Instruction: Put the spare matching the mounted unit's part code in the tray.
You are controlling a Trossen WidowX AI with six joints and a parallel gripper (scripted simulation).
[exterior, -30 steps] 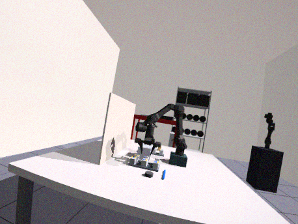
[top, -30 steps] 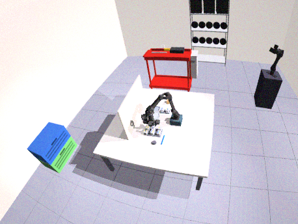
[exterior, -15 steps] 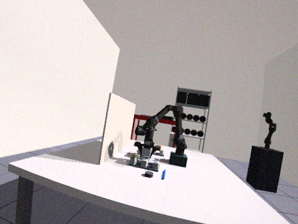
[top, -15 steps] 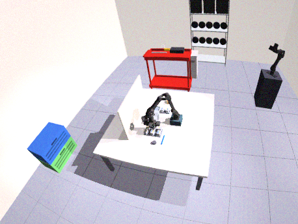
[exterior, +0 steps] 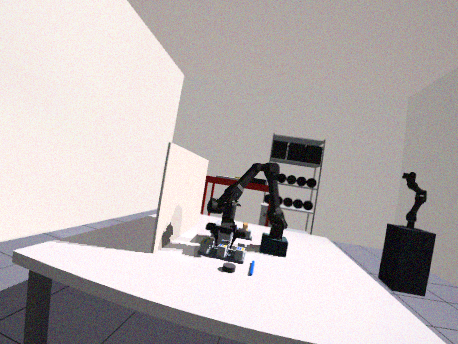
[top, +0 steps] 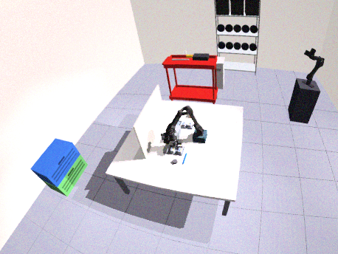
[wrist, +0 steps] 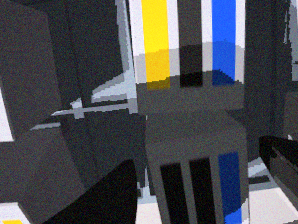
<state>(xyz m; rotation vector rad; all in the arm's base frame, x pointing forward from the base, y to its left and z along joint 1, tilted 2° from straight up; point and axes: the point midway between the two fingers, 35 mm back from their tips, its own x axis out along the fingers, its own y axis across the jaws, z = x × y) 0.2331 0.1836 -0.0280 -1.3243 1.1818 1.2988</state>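
My gripper tip is 36 cm to the left of the grey-blue tray, 10 cm short of it and 2 cm above it. Round my gripper tip: grey mounted unit 15 cm to the right, 5 cm ahead, 3 cm above; black puck 17 cm to the left, 7 cm behind, 2 cm below; blue pen 15 cm behind, 11 cm to the left, 2 cm below.
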